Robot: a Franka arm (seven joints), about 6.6 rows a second.
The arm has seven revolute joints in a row. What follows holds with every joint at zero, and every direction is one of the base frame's. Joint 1 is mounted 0.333 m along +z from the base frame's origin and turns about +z. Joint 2 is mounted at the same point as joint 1 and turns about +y. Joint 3 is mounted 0.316 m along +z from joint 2 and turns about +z. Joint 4 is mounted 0.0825 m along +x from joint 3 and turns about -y. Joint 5 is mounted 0.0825 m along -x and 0.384 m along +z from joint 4 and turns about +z. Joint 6 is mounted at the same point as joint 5 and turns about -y. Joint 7 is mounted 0.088 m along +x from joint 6 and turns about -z. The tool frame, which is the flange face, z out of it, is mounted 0.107 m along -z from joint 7; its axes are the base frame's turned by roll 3.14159, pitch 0 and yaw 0 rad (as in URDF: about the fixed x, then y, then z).
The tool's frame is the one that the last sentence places.
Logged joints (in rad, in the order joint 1, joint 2, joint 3, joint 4, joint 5, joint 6, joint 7), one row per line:
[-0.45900, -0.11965, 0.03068, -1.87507, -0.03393, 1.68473, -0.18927]
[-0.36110, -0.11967, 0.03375, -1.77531, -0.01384, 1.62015, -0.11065]
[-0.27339, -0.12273, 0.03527, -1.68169, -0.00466, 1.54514, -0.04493]
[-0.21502, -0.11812, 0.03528, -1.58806, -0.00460, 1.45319, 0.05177]
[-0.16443, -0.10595, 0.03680, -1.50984, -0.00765, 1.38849, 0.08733]
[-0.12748, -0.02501, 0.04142, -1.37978, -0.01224, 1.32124, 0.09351]
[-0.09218, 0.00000, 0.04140, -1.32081, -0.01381, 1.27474, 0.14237]
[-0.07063, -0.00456, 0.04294, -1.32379, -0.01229, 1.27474, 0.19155]
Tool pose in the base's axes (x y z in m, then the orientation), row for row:
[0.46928, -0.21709, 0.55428, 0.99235, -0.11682, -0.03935, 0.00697]
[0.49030, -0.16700, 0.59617, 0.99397, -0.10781, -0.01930, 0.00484]
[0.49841, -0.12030, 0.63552, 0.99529, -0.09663, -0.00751, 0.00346]
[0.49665, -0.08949, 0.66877, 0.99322, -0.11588, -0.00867, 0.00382]
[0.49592, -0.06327, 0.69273, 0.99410, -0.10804, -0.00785, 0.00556]
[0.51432, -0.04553, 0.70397, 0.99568, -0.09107, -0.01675, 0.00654]
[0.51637, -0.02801, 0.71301, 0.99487, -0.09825, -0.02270, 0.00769]
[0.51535, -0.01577, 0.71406, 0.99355, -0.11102, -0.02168, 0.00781]
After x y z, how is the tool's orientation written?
As a quaternion, x y z w.
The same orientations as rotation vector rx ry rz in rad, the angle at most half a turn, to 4 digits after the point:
[3.1038, -0.3654, -0.1231]
[3.1131, -0.3377, -0.0604]
[3.1199, -0.3029, -0.0235]
[3.1127, -0.3632, -0.0272]
[3.1121, -0.3382, -0.0246]
[3.1151, -0.2849, -0.0524]
[3.1103, -0.3072, -0.0710]
[3.1059, -0.3471, -0.0678]

